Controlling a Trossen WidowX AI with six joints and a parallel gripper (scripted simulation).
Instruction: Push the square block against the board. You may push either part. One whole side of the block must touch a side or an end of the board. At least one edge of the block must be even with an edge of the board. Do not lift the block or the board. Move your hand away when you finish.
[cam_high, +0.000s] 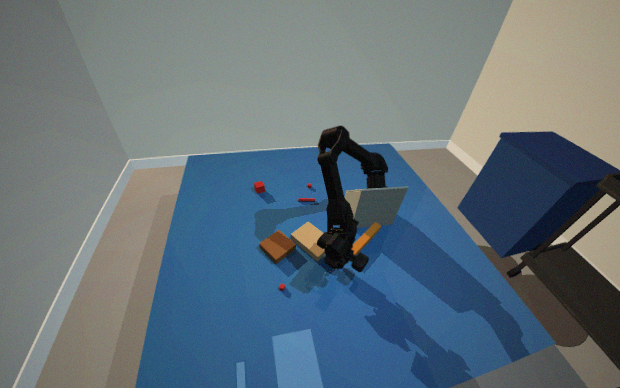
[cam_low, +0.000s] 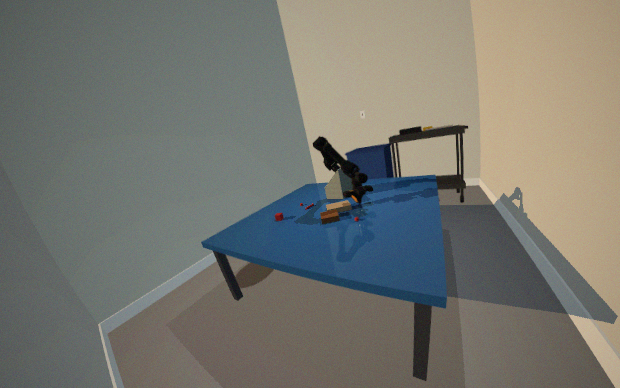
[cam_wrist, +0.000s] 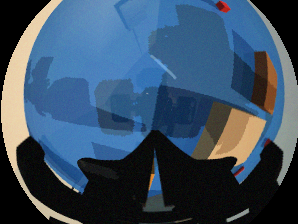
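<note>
Right now the tan block is 120 mm to the right of my gripper tip, 80 mm ahead of it and 10 mm above it. From my gripper tip the other things lie so: thin red stick (360 mm to the right, 50 mm ahead); orange bar (130 mm behind, 80 mm to the right, 10 mm above); brown block (220 mm ahead, 110 mm to the right, 10 mm above).
</note>
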